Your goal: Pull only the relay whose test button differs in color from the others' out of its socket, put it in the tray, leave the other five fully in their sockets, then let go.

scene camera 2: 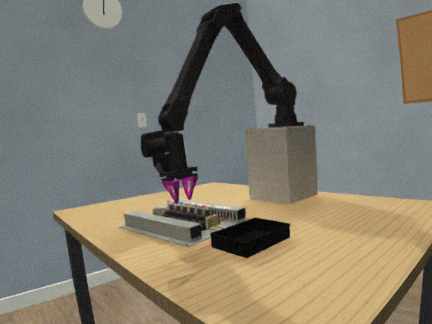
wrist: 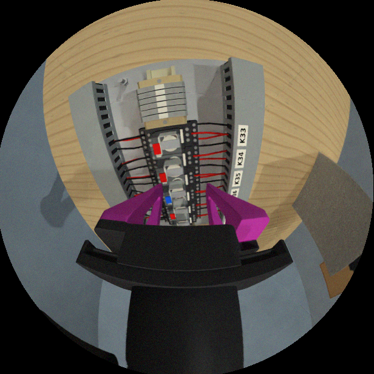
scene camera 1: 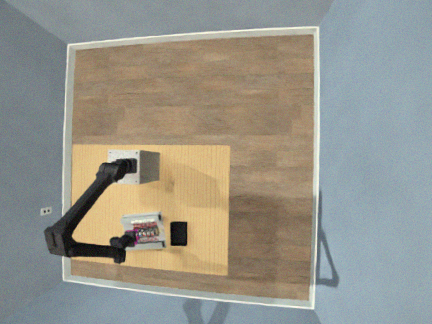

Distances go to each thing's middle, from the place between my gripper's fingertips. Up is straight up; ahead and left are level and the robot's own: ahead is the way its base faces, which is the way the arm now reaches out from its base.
Right now the grey panel (wrist: 203, 88) is 10 mm ahead of my hand, 10 mm to the left of it and 70 mm below it.
